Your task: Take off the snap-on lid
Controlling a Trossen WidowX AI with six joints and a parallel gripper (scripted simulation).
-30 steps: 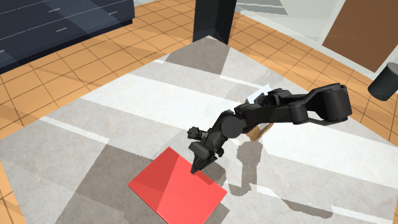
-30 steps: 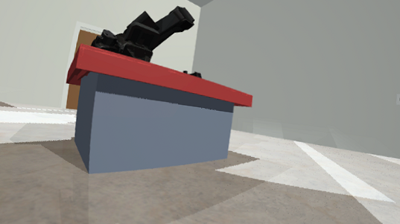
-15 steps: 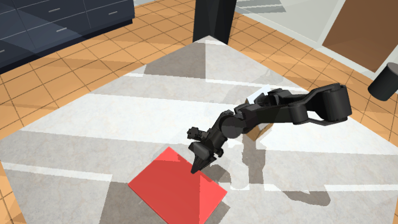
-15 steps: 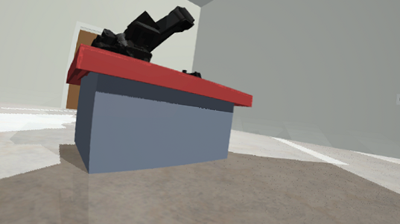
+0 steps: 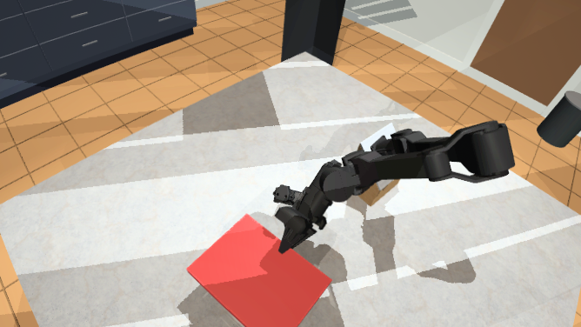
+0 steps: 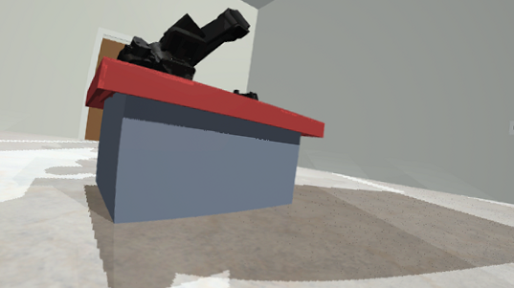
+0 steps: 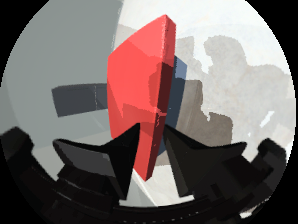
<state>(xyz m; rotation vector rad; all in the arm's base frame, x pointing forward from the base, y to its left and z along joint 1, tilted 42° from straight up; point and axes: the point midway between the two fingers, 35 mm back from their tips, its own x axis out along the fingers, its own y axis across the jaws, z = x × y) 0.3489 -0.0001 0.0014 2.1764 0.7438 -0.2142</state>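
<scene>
Right now my gripper tip is 7 cm short of the red lid and 1 cm to the right of it. Also, from my gripper tip: grey-blue storage box: 7 cm ahead, 1 cm to the left, 4 cm below.
</scene>
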